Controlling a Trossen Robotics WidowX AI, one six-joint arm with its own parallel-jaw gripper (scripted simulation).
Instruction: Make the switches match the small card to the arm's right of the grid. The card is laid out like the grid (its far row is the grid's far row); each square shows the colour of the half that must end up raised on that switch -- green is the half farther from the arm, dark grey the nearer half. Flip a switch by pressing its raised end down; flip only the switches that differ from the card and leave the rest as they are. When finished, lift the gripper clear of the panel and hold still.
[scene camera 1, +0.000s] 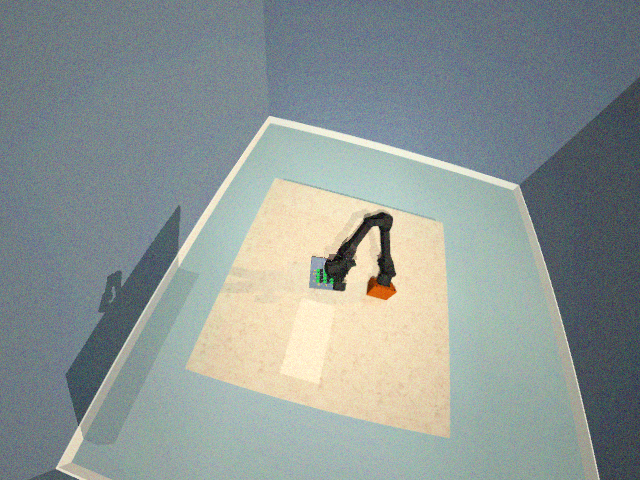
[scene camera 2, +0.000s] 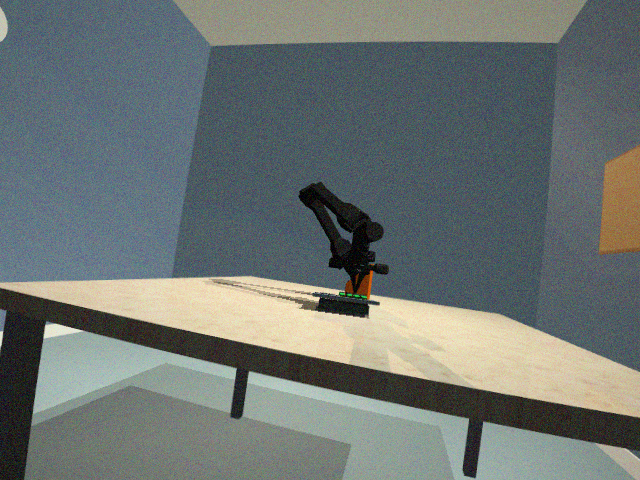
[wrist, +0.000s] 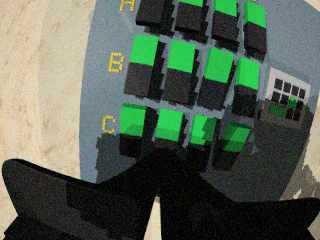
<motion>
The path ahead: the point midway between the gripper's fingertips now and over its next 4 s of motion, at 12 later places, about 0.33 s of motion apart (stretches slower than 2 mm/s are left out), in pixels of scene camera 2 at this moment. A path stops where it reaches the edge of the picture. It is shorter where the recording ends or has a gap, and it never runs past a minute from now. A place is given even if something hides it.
My gripper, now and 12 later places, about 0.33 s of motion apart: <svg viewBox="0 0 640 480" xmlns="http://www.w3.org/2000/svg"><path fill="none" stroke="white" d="M355 293L354 293L354 294L354 294L355 288L352 275L343 278L342 285L341 289L341 291L341 291L341 291L341 292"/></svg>
</motion>
